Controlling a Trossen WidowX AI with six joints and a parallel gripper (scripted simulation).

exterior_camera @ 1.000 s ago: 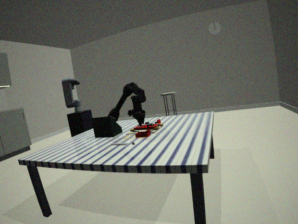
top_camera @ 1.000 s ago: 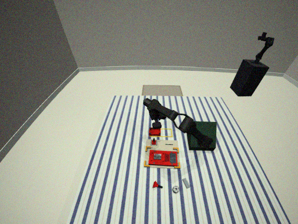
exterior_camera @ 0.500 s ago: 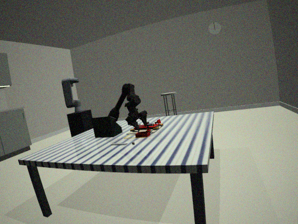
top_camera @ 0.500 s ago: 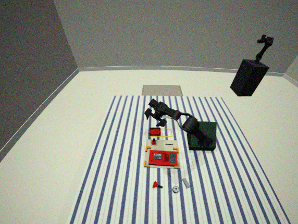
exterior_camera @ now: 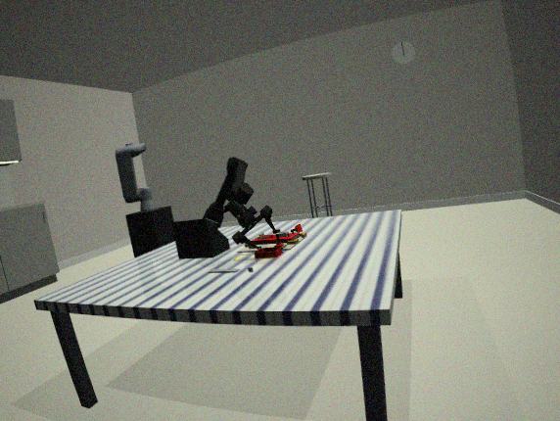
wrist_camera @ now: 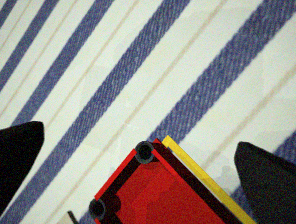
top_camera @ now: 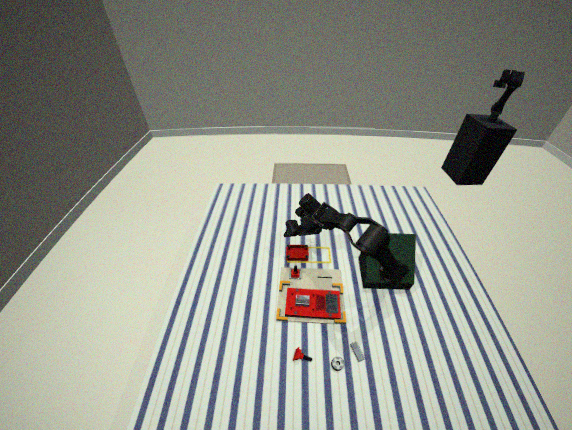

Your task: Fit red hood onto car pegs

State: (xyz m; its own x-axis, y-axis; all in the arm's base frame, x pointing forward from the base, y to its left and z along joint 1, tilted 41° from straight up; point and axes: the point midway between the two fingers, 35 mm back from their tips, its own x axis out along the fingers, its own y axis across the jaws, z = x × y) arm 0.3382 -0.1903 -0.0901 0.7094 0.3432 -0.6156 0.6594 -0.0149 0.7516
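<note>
The red hood is 20 mm behind my gripper tip, 50 mm to the left of it and 60 mm below it. From my gripper tip the other things lie so: grey bar (140 mm behind, 120 mm to the right, 70 mm below); then grey engine block (20 mm behind, 290 mm to the left, 50 mm below).
</note>
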